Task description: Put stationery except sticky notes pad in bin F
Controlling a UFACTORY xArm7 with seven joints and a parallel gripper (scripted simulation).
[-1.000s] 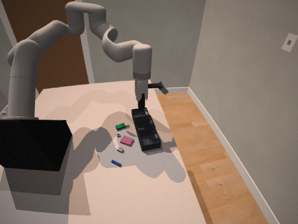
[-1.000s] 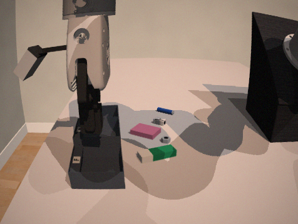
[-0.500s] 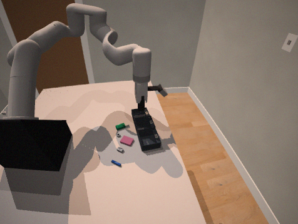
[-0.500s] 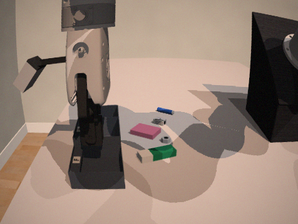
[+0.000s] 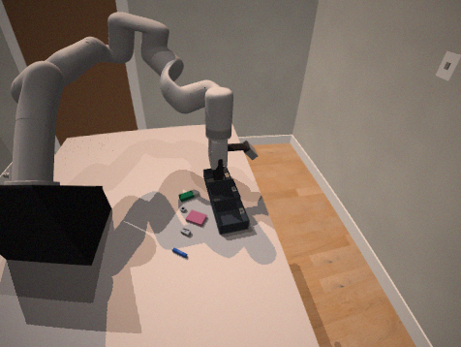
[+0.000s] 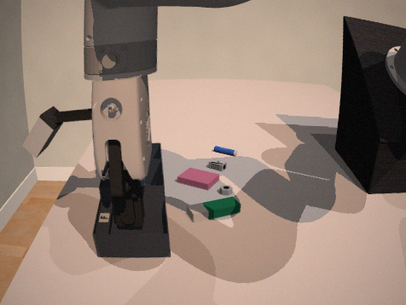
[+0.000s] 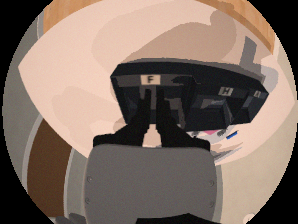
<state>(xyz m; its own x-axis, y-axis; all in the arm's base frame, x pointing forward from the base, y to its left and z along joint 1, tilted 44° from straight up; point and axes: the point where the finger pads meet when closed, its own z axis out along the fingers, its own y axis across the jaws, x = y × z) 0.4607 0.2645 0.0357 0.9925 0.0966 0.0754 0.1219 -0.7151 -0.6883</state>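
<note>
My hand is 10 cm past the silver pencil sharpener, 20 cm to the left of it and 3 cm above it. From my hand the other things lie so: pink sticky-note pad 7 cm behind, 16 cm to the right, 4 cm below; small grey nut 11 cm behind, 12 cm to the right, 4 cm below; green-and-white eraser 9 cm behind, 6 cm to the right, 3 cm below.
</note>
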